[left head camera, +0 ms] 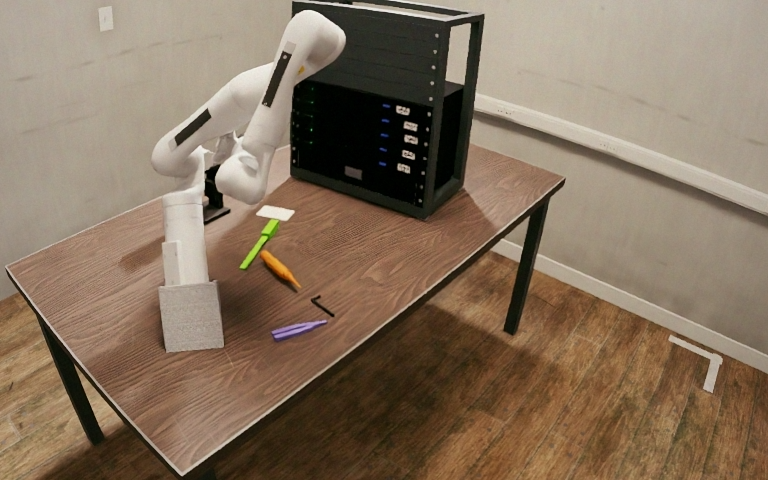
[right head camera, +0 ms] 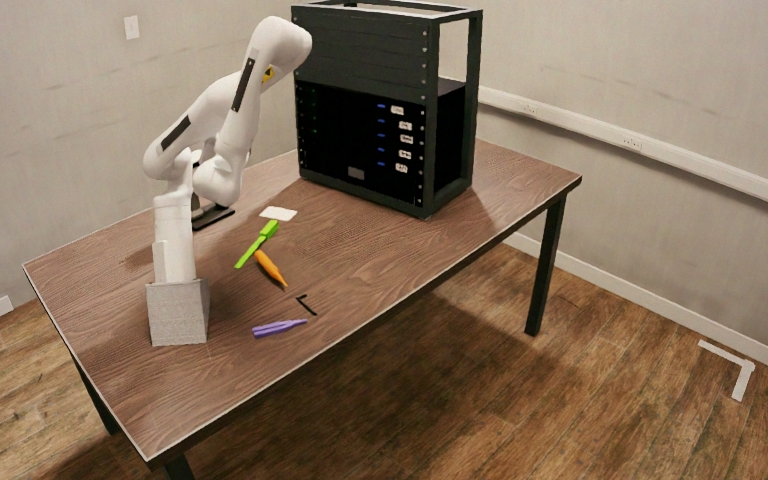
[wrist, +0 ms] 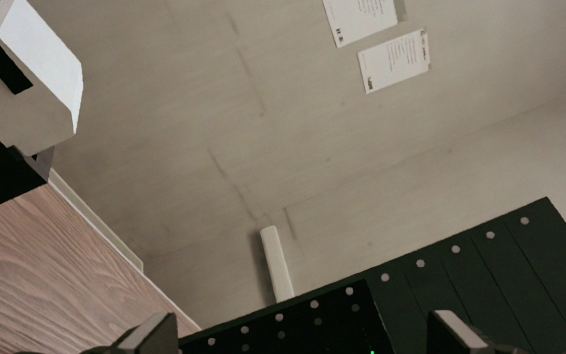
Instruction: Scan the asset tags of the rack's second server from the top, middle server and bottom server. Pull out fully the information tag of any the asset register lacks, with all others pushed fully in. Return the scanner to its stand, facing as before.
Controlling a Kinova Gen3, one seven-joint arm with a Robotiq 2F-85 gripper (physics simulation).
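The black rack (left head camera: 373, 50) (right head camera: 362, 50) (wrist: 480, 280) stands at the table's back. White tags show at the right of its stacked servers: second server's tag (left head camera: 410, 125) (right head camera: 405, 125), middle server's tag (left head camera: 410, 139) (right head camera: 406, 138), bottom server's tag (left head camera: 403, 168) (right head camera: 400, 168). Their print is too small to read. The scanner (wrist: 50, 55) shows its pale head at the wrist view's upper left, by its black stand (left head camera: 216, 212) (right head camera: 218, 215) (wrist: 17, 175); the arm partly hides them in the head views. My gripper (wrist: 302, 334) is open and empty, its fingers before the rack's front; the arm mostly hides it in the head views.
A white card (left head camera: 275, 212) (right head camera: 278, 213), green tool (left head camera: 260, 243), orange tool (left head camera: 280, 270), black hex key (left head camera: 323, 306) and purple tool (left head camera: 299, 330) lie on the table (left head camera: 396, 249). Printed sheets, one lower sheet (wrist: 394, 61), hang on the wall.
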